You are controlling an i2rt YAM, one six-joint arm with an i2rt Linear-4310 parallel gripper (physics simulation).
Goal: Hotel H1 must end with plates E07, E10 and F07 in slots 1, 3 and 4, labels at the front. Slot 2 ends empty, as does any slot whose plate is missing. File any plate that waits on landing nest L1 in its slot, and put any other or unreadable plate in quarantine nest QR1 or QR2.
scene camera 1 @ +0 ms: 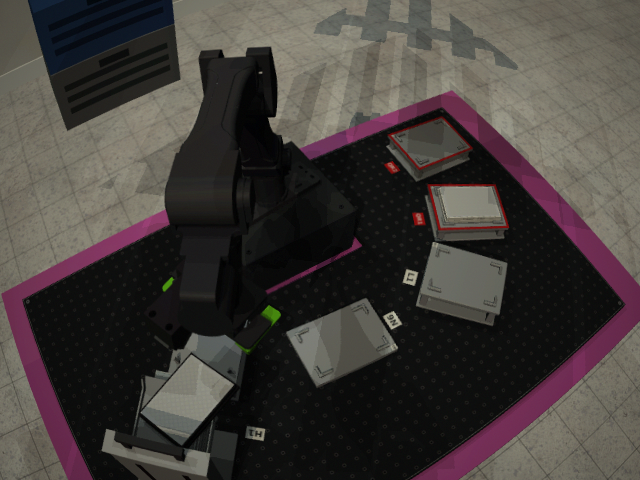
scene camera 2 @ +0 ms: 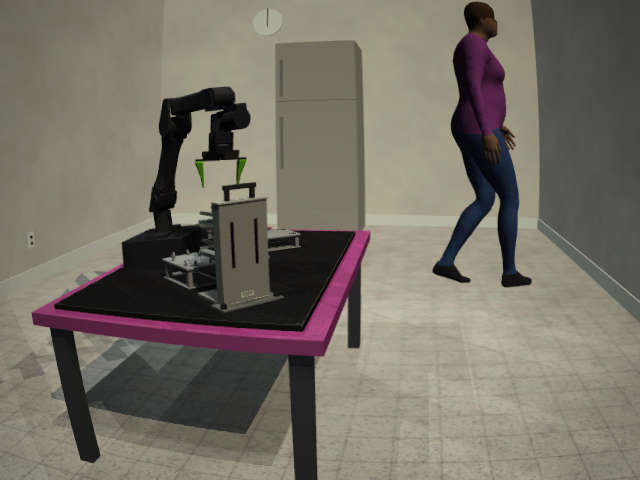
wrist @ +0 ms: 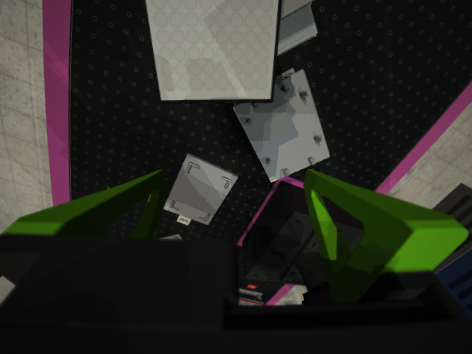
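Seen in the pictures: gripper, between the fingertips: (scene camera 2: 220,186) (wrist: 235,177); arm's base, origin of its link: (scene camera 1: 269,197) (scene camera 2: 164,232) (wrist: 308,257).
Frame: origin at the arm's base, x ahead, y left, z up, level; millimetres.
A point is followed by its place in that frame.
My gripper (scene camera 1: 211,322) {y -272, x 263, z 177 mm} (scene camera 2: 220,184) {y -272, x 263, z 177 mm} (wrist: 235,177) {y -272, x 263, z 177 mm} is open, fingers wide, high above the table with nothing between them. Hotel H1 (scene camera 1: 196,462) {y -414, x 393, z 163 mm} (scene camera 2: 242,248) {y -469, x 355, z 46 mm} stands at the lower left of scene camera 1. A pale plate with a dark rim (scene camera 1: 188,397) {y -364, x 303, z 142 mm} (wrist: 215,50) {y -340, x 295, z 142 mm} shows at the hotel's upper part; its label cannot be read. The lower slots are hidden. Landing nest L1 (scene camera 1: 465,279) {y 189, x 351, z -42 mm} is empty. Nest QR1 (scene camera 1: 442,234) {y 252, x 236, z -74 mm} holds a pale plate (scene camera 1: 469,202) {y 336, x 231, z -39 mm}, its label not readable. Nest QR2 (scene camera 1: 431,139) {y 419, x 45, z -53 mm} is empty.
Empty nest N6 (scene camera 1: 341,341) {y -60, x 285, z -80 mm} (wrist: 202,190) {y -69, x 278, z -81 mm} lies low between the hotel and L1. A raised grey platform with pegs (scene camera 1: 240,353) {y -226, x 215, z -33 mm} (scene camera 2: 180,262) {y -287, x 137, z -33 mm} (wrist: 287,125) {y -272, x 167, z -33 mm} stands beside the hotel, below the gripper. The hotel's handle (scene camera 1: 149,445) {y -452, x 353, z 200 mm} (scene camera 2: 239,186) {y -460, x 351, z 196 mm} stands up at its top.
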